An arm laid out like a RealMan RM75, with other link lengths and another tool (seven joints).
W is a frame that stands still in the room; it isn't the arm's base.
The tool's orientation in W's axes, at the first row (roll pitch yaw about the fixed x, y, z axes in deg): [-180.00, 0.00, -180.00]
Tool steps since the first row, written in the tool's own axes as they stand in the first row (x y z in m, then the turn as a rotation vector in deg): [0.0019, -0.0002, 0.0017, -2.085, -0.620, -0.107]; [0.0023, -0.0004, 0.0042, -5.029, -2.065, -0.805]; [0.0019, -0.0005, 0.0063, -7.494, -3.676, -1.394]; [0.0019, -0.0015, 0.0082, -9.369, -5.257, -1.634]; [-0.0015, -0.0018, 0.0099, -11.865, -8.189, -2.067]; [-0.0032, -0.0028, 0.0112, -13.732, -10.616, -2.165]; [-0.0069, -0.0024, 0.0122, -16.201, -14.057, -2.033]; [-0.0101, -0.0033, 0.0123, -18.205, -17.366, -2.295]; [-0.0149, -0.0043, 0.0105, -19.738, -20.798, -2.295]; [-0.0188, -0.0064, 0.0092, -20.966, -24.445, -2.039]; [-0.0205, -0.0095, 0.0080, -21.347, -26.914, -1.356]
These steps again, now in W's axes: [-0.0019, -0.0002, -0.0017, 2.085, -0.620, 0.107]; [-0.0023, -0.0004, -0.0042, 5.029, -2.065, 0.805]; [-0.0019, -0.0005, -0.0063, 7.494, -3.676, 1.394]; [-0.0019, -0.0015, -0.0082, 9.369, -5.257, 1.634]; [0.0015, -0.0018, -0.0099, 11.865, -8.189, 2.067]; [0.0032, -0.0028, -0.0112, 13.732, -10.616, 2.165]; [0.0069, -0.0024, -0.0122, 16.201, -14.057, 2.033]; [0.0101, -0.0033, -0.0123, 18.205, -17.366, 2.295]; [0.0149, -0.0043, -0.0105, 19.738, -20.798, 2.295]; [0.0188, -0.0064, -0.0092, 20.966, -24.445, 2.039]; [0.0205, -0.0095, -0.0080, 21.347, -26.914, 1.356]
